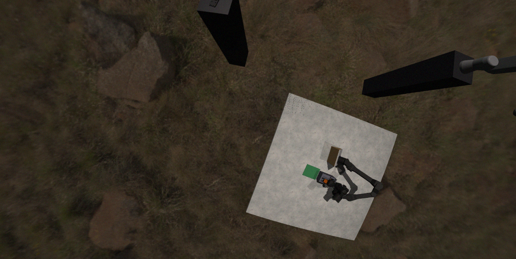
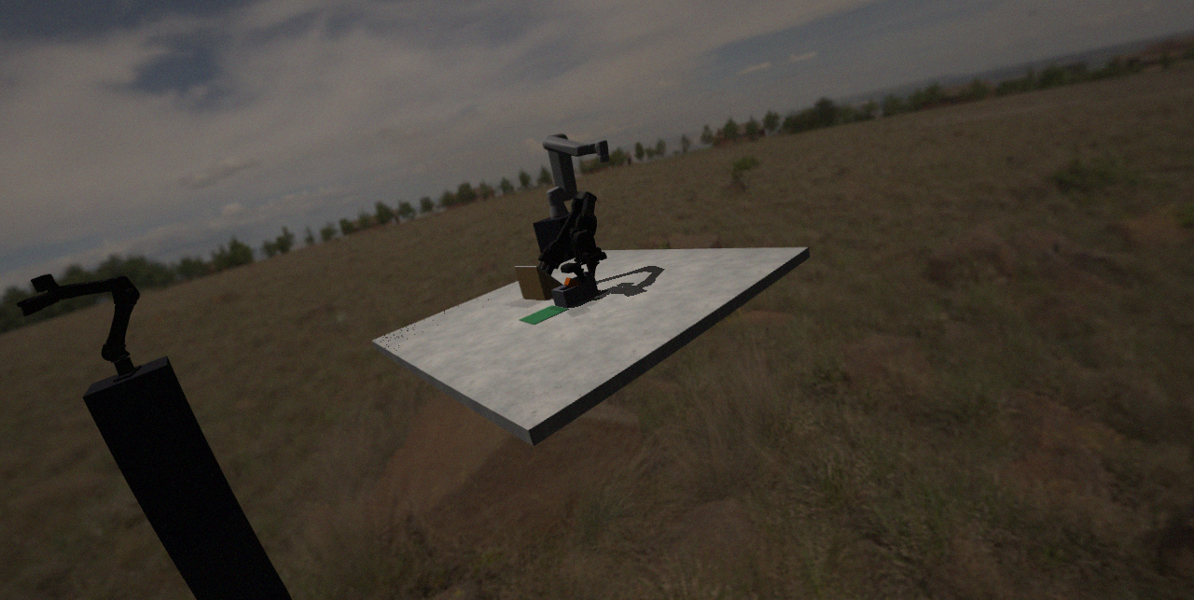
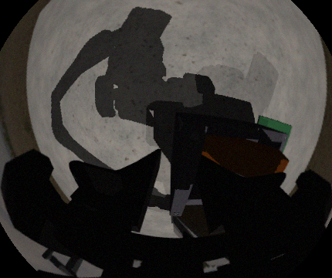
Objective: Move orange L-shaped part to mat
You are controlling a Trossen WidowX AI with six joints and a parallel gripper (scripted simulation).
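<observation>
The orange L-shaped part is 1 cm behind my gripper tip and 5 cm to the right of it. Also, from my gripper tip: green mat 4 cm behind, 22 cm to the right, 6 cm below.
</observation>
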